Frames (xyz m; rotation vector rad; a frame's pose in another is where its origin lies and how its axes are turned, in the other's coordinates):
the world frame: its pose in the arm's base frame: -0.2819 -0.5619 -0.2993 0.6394 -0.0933 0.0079
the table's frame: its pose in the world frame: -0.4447 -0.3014 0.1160 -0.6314 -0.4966 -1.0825
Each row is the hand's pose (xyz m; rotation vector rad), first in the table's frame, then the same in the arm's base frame.
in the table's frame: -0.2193 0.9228 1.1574 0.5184 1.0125 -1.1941
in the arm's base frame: -0.1282 -0.1728 0.7606 1.2904 0.4556 -2.1089
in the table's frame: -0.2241 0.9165 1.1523 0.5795 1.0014 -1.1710
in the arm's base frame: -0.1349 -0.1714 0.7542 1.3361 0.4037 -2.0751
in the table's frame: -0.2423 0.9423 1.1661 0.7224 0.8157 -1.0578
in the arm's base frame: -0.1198 -0.1433 0.7671 1.3277 0.1221 -1.9786
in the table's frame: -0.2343 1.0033 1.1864 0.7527 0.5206 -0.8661
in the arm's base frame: -0.0638 -0.1251 0.7942 1.1265 -0.1907 -1.8459
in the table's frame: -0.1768 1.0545 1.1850 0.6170 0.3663 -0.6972
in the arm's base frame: 0.0042 -0.1588 0.8075 0.8675 -0.2561 -1.7412
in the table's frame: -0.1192 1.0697 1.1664 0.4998 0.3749 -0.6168
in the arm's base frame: 0.0416 -0.2082 0.8005 0.7483 -0.1763 -1.6904
